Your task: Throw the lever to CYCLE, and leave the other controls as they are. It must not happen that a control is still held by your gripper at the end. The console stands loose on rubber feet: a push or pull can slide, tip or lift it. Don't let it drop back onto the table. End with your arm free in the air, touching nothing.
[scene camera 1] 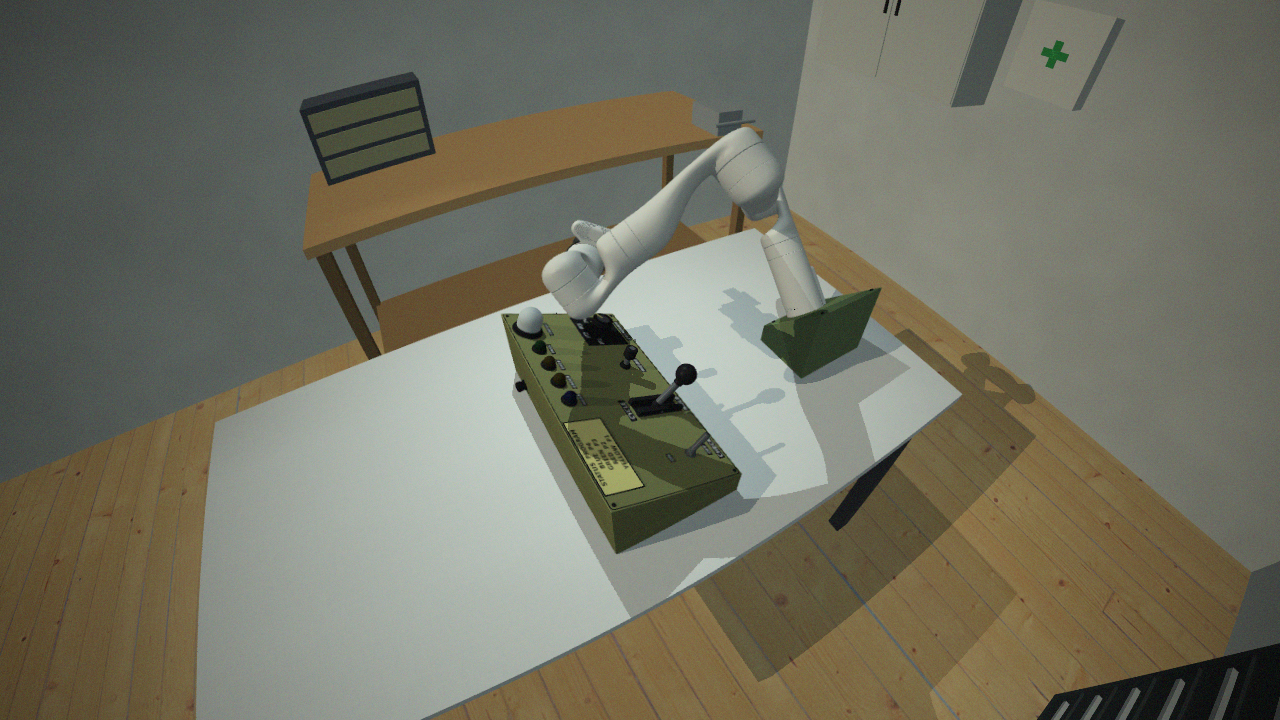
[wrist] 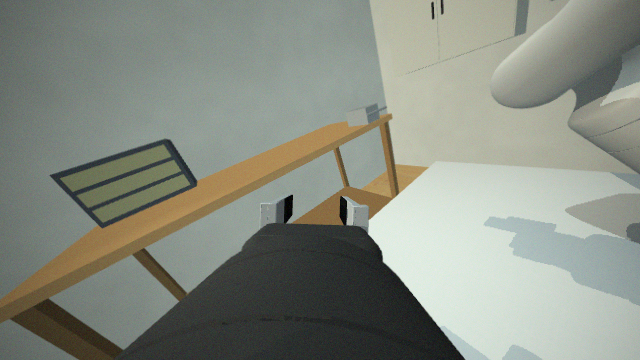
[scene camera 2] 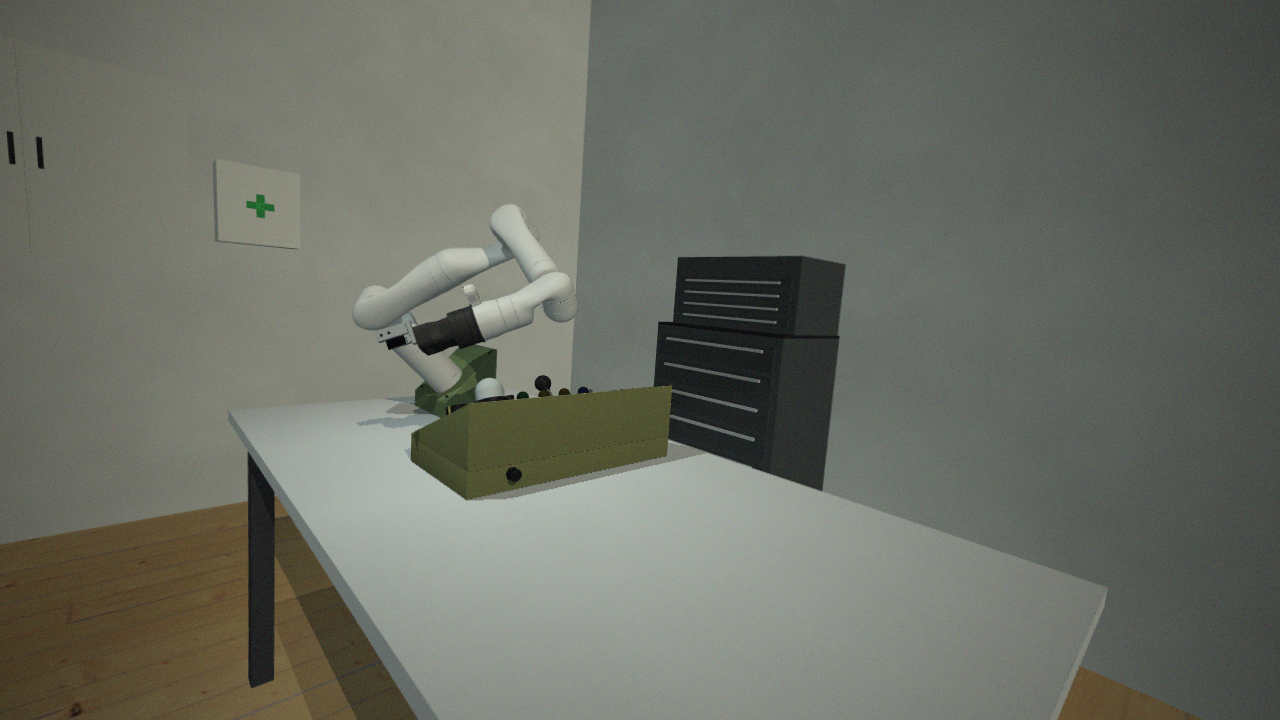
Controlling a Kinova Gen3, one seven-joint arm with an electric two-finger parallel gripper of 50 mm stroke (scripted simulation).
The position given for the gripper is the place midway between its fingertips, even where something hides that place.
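Scene camera 1 shows an olive console (scene camera 1: 632,462). The console (scene camera 2: 480,449) is visible again along with the gripper (scene camera 2: 382,341). In the wrist view the gripper (wrist: 316,205) appears too, while the console is out of frame in that wrist view.
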